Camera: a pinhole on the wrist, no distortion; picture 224 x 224 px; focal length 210.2 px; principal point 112.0 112.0 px. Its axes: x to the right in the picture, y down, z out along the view. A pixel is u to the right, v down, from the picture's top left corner.
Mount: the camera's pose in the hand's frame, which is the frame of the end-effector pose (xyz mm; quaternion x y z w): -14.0 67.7 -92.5 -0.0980 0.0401 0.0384 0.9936
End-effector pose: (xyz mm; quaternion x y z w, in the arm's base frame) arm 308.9 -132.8 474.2 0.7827 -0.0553 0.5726 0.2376
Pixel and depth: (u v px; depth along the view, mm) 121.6 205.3 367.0
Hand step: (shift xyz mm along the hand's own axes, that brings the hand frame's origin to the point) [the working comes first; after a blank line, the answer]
In the camera's frame: 16.8 162.9 367.0

15.4 300.7 233.6
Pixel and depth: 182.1 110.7 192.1
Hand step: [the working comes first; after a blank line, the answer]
In the camera's frame: 64.1 -1.2 192.1

63.6 108.9 89.9
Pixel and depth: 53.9 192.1 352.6
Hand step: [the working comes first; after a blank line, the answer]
In the camera's frame: -97.5 134.4 352.6

-96.7 262.2 234.9
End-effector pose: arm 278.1 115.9 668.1 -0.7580 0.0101 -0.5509 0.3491
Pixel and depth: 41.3 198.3 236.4
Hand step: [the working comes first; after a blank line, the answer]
In the camera's frame: -79.5 97.1 236.4

-84.1 203.9 126.9
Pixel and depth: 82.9 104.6 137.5
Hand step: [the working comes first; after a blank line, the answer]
In the camera's frame: -19.0 -4.8 137.5

-22.6 88.9 44.5
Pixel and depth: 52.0 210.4 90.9
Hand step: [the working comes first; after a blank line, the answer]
In the camera's frame: -25.9 42.6 90.9

-36.8 125.5 -9.5
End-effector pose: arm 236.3 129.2 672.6 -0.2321 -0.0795 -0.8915 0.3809
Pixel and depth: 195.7 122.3 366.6
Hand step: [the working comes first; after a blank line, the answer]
In the camera's frame: 146.0 18.0 366.6

156.0 167.8 249.7
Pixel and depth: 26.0 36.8 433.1
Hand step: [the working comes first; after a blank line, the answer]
In the camera's frame: -177.2 -154.9 433.1

-145.8 -10.3 376.0
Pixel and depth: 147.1 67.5 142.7
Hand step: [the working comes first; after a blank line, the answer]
In the camera's frame: 23.8 -30.2 142.7

22.5 68.0 50.7
